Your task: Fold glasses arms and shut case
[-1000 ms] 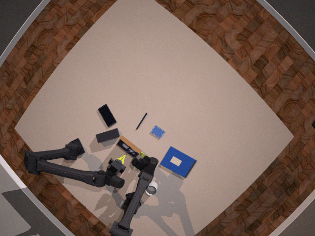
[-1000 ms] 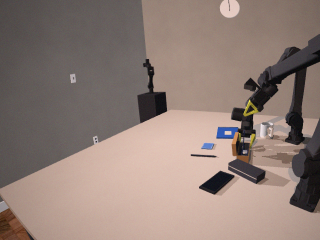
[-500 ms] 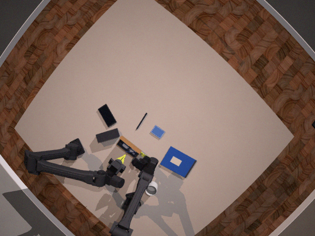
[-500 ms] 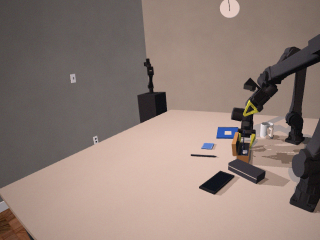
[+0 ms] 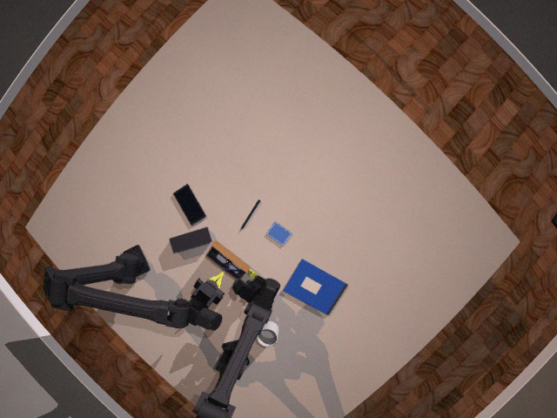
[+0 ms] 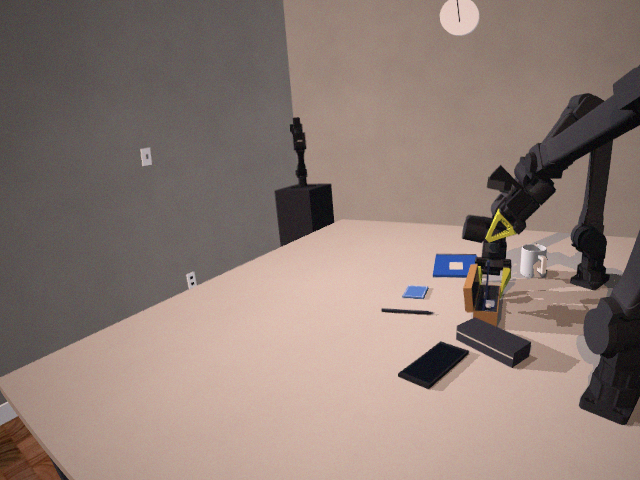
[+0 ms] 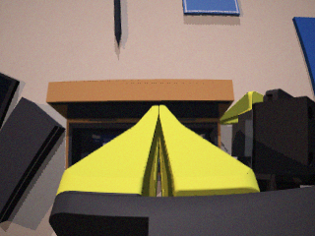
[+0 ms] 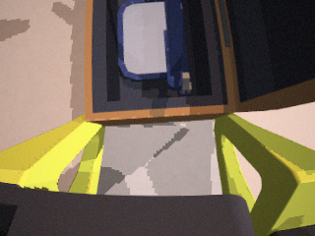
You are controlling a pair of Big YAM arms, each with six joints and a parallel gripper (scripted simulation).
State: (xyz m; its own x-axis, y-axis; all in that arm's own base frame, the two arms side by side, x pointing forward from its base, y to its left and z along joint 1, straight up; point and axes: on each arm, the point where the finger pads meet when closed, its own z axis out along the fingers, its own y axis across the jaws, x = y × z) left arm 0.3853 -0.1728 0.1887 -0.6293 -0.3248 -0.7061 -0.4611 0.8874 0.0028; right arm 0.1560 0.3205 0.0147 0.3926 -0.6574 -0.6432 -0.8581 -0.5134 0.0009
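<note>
Right now the glasses case is 2 cm ahead of my left hand, 2 cm to the left of it and 14 cm below it. The rest, counted from my left hand: white mug: 11 cm behind, 29 cm to the right, 15 cm below; black box: 5 cm behind, 19 cm to the left, 17 cm below.
</note>
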